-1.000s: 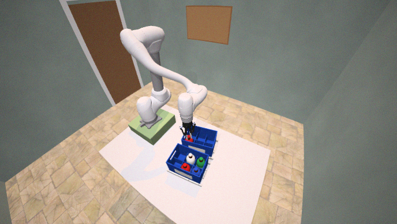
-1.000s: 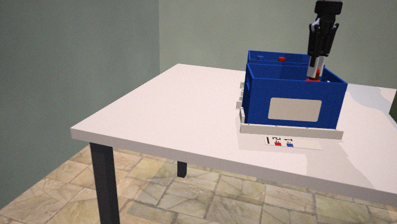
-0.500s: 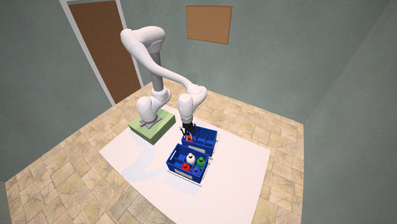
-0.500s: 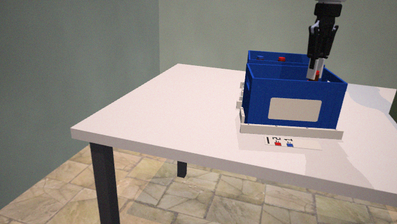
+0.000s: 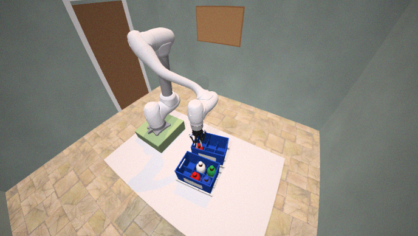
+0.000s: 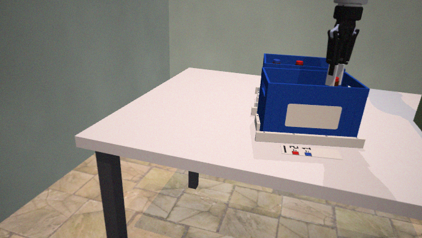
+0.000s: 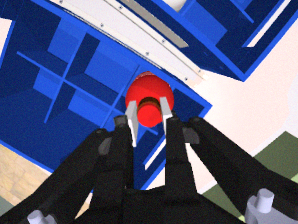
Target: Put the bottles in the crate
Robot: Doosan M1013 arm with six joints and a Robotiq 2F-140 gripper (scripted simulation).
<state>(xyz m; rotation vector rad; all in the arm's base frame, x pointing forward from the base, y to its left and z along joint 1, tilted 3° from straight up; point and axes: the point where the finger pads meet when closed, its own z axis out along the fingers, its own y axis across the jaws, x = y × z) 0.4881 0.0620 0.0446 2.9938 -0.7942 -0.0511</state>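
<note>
The red bottle lies 20 cm to the right of my hand, 14 cm ahead of it and 9 cm below it. Round my hand: white bottle 12 cm ahead, 11 cm to the right, 9 cm below; pick list 21 cm to the left, 17 cm below, 2 cm ahead; green-label bottle 20 cm ahead, 9 cm to the right, 9 cm below.
</note>
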